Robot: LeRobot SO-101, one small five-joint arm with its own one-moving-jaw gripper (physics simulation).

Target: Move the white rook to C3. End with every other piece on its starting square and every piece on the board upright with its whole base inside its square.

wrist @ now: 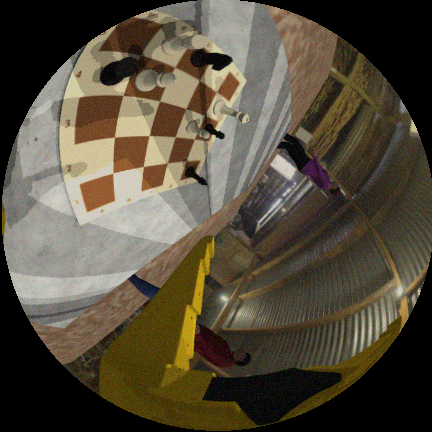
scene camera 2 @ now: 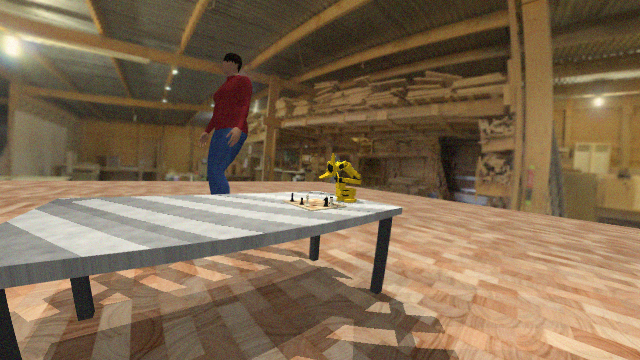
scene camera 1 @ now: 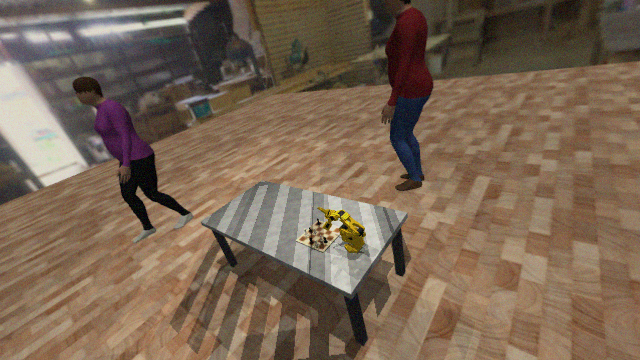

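Pixels of known places: hand, tool point: (wrist: 213,243) (scene camera 2: 320,177) (scene camera 1: 325,217); arm's base, link origin: (scene camera 2: 343,201) (scene camera 1: 351,245).
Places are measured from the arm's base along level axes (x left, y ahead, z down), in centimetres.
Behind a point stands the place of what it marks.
The chessboard (scene camera 1: 302,239) @(y 29.8, x 8.9, z -0.6 cm) (scene camera 2: 312,208) @(y 31.3, x 9.9, z -0.6 cm) (wrist: 71,186) @(y 11.7, x -4.7, z -0.6 cm) lies on the table with white and black pieces on it. In the wrist view, white pieces stand at the top of the board (wrist: 176,45), on row 4 (wrist: 147,80) @(y 17.6, x 4.2, z -1.9 cm), near the middle of the far side (wrist: 193,127) @(y 25.6, x 0.6, z -1.5 cm) and at the far edge (wrist: 220,107) @(y 29.2, x 4.5, z -1.5 cm). I cannot tell which is the white rook. C3 (wrist: 167,119) @(y 22.0, x 0.9, z -0.6 cm) shows as a bare dark square. My gripper (scene camera 1: 322,218) @(y 16.8, x -2.3, z -12.7 cm) (scene camera 2: 326,165) is open and empty, above and off the board. In the wrist view one notched jaw (wrist: 170,310) shows.
Several black pieces stand on the board, among them one on row 4 (wrist: 117,71), one near the top (wrist: 207,59) @(y 22.0, x 8.4, z -2.3 cm) and one near row 1 (wrist: 192,173) @(y 29.1, x -7.0, z -1.8 cm). The yellow arm (scene camera 1: 353,235) @(y -5.3, x 3.1, z -11.5 cm) (scene camera 2: 346,192) @(y 0.3, x 1.7, z -5.1 cm) stands beside the board on the striped table (scene camera 1: 260,220) @(y 74.0, x 6.0, z 0.0 cm) (scene camera 2: 165,227) @(y 85.2, x 13.5, z 0.0 cm). Two people stand beyond.
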